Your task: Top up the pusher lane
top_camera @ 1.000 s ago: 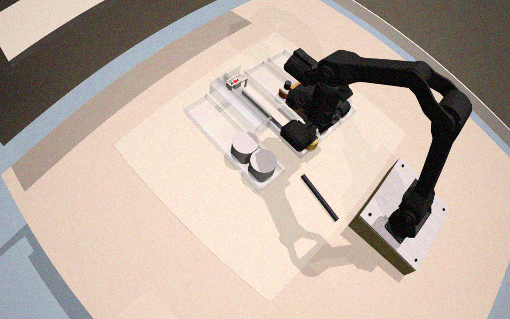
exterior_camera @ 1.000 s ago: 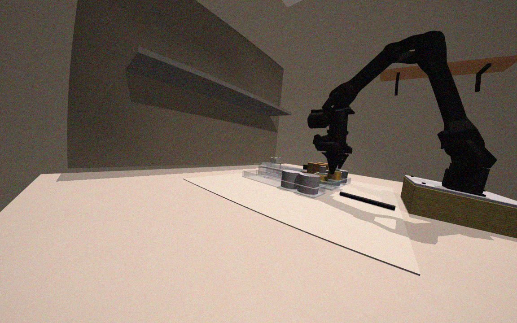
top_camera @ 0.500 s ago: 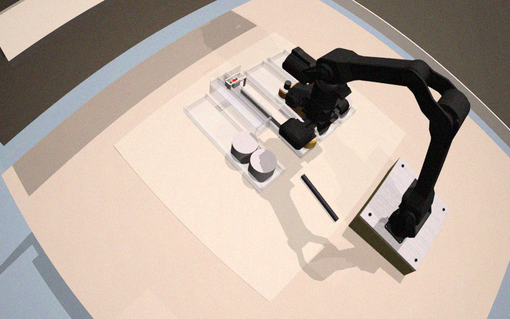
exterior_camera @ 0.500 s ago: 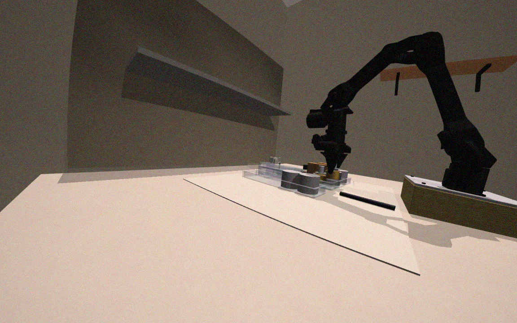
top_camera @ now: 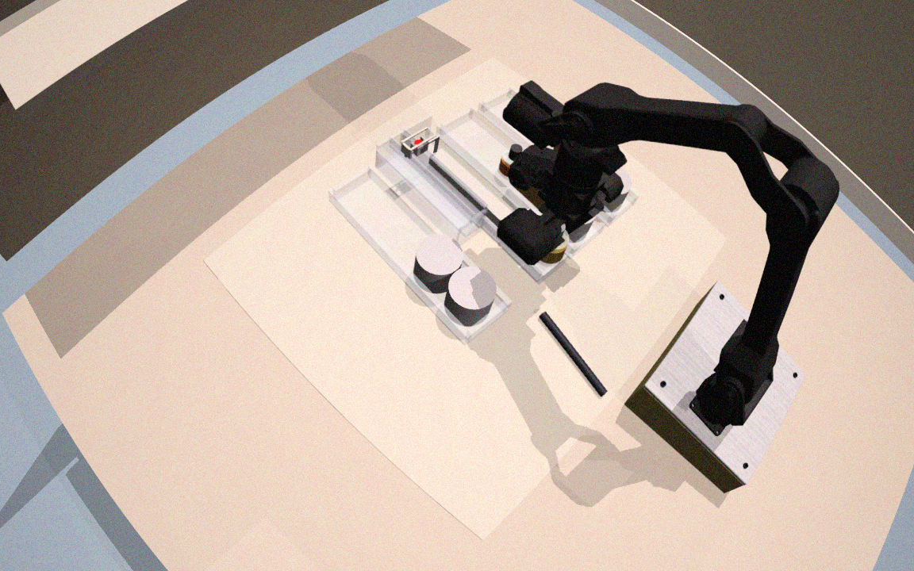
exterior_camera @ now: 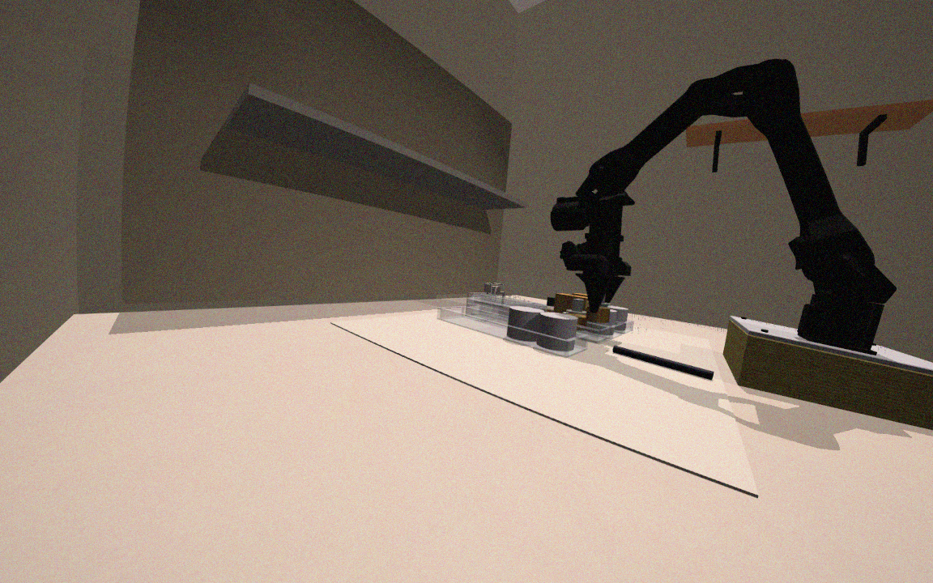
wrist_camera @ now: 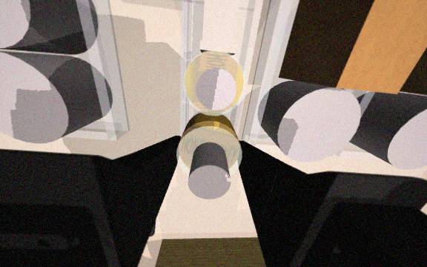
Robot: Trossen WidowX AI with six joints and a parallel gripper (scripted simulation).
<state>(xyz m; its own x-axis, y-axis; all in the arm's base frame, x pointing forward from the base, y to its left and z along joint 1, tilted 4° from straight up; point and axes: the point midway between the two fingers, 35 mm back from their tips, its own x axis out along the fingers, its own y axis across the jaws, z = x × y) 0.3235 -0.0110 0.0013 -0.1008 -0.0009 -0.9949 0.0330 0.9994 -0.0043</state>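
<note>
My gripper tip is 12 cm past the black rod, 7 cm to the right of it and 5 cm above it.
</note>
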